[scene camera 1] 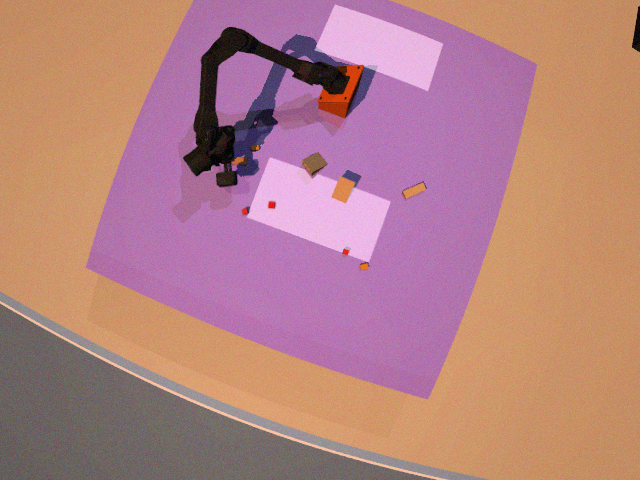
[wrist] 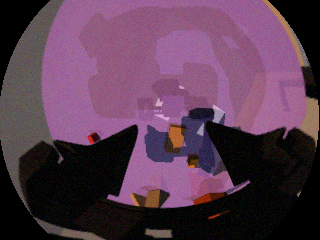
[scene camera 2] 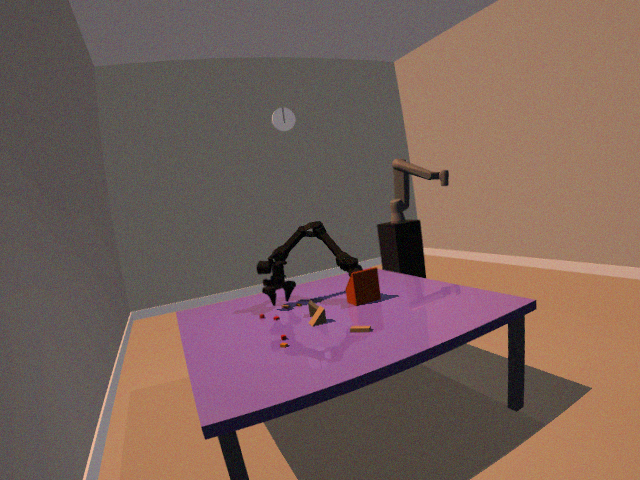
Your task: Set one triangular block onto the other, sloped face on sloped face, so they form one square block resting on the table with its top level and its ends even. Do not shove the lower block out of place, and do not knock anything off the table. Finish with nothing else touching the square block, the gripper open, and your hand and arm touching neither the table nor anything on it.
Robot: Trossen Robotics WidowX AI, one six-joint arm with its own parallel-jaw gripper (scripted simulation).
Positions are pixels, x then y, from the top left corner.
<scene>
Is my gripper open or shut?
Open.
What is my gripper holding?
Nothing.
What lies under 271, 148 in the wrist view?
My gripper.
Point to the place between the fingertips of my gripper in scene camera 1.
230, 162
</scene>
